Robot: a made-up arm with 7 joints. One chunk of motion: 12 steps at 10 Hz.
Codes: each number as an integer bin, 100 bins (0 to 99) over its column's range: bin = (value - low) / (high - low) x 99, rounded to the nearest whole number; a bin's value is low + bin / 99 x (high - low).
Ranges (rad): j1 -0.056..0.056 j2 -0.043..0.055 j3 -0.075..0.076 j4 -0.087..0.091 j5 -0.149..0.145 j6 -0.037..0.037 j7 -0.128..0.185
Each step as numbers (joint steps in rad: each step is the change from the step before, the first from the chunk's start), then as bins.
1 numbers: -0.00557 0.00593 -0.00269 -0.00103 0.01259 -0.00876 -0.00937
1 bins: 45 49 47 48 54 38 38
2 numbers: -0.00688 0.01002 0.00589 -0.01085 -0.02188 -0.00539 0.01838
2 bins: 43 54 53 42 43 42 46
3 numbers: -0.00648 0.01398 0.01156 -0.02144 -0.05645 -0.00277 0.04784
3 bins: 44 58 57 36 31 46 56
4 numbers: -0.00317 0.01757 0.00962 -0.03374 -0.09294 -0.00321 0.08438
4 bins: 47 61 55 30 19 45 67
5 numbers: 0.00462 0.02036 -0.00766 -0.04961 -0.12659 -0.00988 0.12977
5 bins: 54 64 44 21 8 36 82
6 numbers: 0.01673 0.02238 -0.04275 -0.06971 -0.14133 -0.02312 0.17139
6 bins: 64 66 21 10 3 19 95
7 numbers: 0.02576 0.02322 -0.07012 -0.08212 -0.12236 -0.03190 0.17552
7 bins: 72 67 3 3 9 7 96
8 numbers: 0.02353 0.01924 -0.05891 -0.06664 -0.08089 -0.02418 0.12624
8 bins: 70 63 11 11 23 17 80
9 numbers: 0.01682 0.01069 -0.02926 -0.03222 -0.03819 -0.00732 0.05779
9 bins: 64 54 30 30 37 40 59
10 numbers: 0.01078 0.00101 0.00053 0.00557 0.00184 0.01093 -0.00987
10 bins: 59 44 50 51 51 64 37
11 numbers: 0.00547 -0.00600 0.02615 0.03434 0.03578 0.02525 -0.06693
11 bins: 54 37 66 67 62 83 19
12 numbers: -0.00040 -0.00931 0.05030 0.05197 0.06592 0.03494 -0.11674
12 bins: 49 34 82 77 72 96 4
